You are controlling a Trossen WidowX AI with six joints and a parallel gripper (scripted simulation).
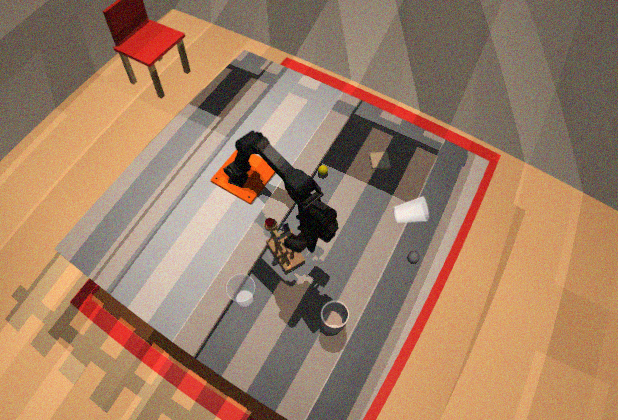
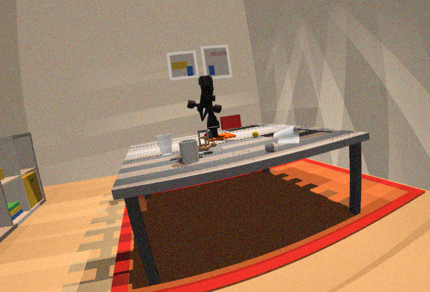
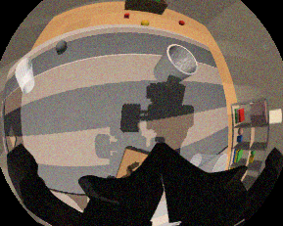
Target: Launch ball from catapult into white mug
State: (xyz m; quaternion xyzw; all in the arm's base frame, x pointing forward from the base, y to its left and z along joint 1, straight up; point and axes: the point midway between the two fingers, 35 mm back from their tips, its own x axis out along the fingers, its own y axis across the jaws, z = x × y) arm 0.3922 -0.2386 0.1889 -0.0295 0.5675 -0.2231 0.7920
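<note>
My gripper tip is now 200 mm past the red ball, 100 mm to the right of it and 110 mm above it. From my gripper tip the other things lie so: grey ball: 330 mm ahead, 170 mm to the left, 150 mm below; wooden catapult: 140 mm behind, 80 mm to the left, 120 mm below; white mug: 140 mm ahead, 150 mm to the right, 140 mm below.
</note>
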